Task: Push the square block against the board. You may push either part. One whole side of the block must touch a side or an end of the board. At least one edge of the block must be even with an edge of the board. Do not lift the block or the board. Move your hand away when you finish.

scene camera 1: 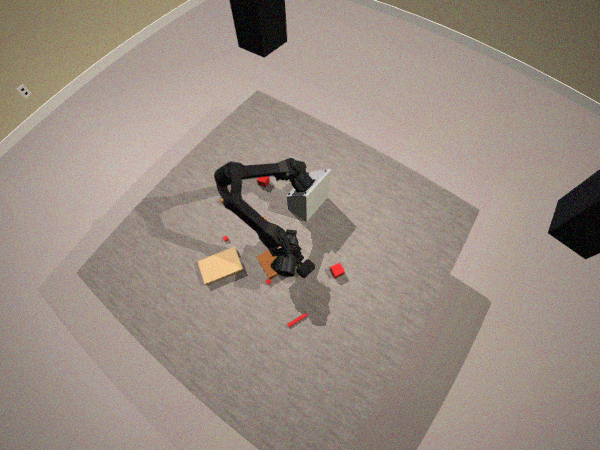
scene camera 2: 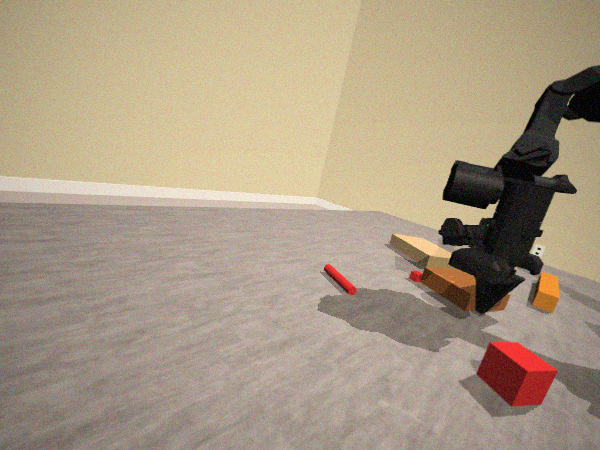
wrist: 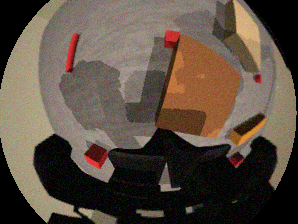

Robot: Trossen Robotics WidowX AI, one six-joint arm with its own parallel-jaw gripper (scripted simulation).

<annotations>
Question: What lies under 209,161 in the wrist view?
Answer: My gripper.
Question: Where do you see a board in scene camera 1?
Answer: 222,265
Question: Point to a square block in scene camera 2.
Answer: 458,287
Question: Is my gripper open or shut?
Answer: Shut.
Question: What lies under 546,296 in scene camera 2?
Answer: A thin orange bar.
</annotations>
